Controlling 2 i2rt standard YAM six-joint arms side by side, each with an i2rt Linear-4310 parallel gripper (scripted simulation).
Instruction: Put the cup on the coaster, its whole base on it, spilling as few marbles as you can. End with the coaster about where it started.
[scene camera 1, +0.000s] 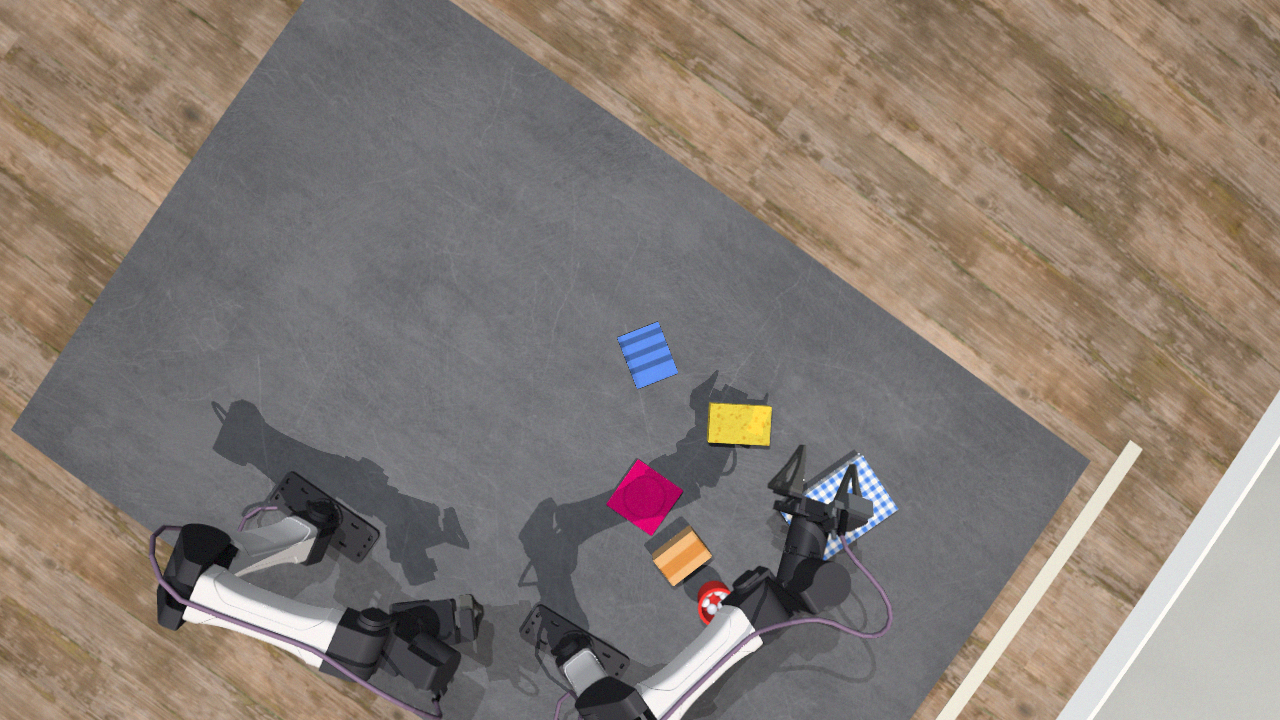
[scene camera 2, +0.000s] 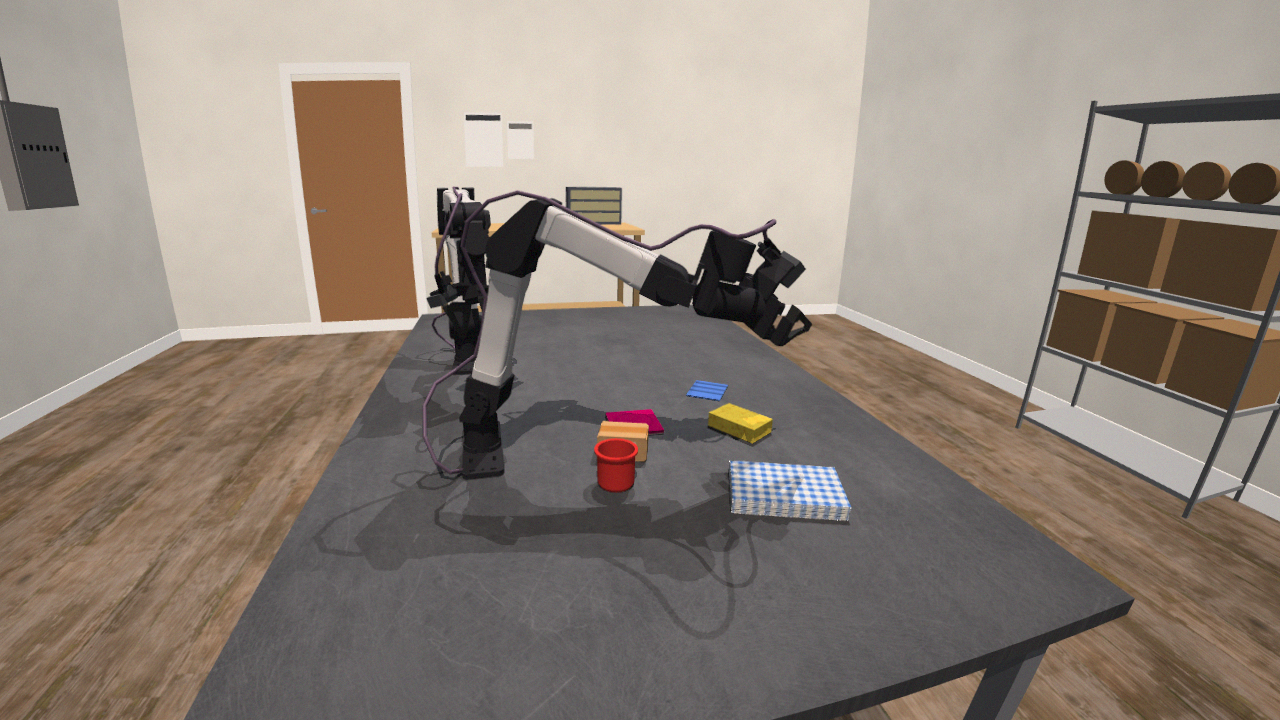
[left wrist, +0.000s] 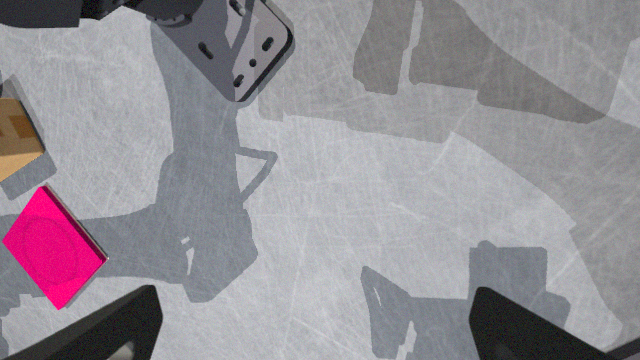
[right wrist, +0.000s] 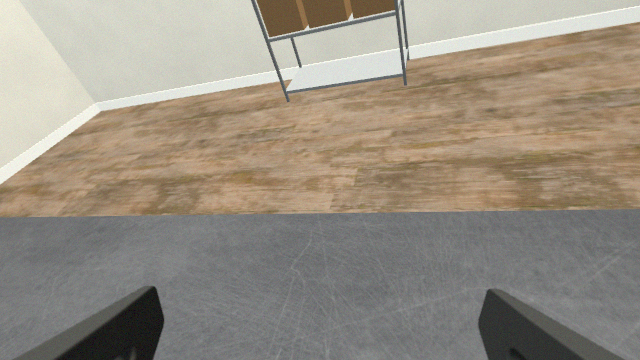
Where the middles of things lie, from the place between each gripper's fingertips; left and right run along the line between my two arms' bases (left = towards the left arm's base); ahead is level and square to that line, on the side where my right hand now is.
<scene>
The red cup (scene camera 2: 615, 474) lies 320 mm behind my right hand (scene camera 1: 828, 454), 230 mm below it and 20 mm to the right of it. The rest, counted from my right hand: cardboard box (scene camera 1: 685, 552): 270 mm behind, 240 mm below, 80 mm to the left; pink square coaster (scene camera 1: 644, 497): 260 mm below, 220 mm behind, 180 mm to the left; yellow sponge (scene camera 1: 729, 423): 250 mm below, 90 mm to the left, 20 mm behind.
My left gripper (scene camera 1: 456, 613) is now 290 mm short of the pink square coaster, 200 mm to the left of it and 160 mm above it. From my left hand the other things lie so: red cup 180 mm ahead, 400 mm to the right, 130 mm below; then cardboard box 230 mm ahead, 310 mm to the right, 140 mm below; then blue striped cloth (scene camera 1: 646, 351) 520 mm ahead, 90 mm to the right, 160 mm below.
</scene>
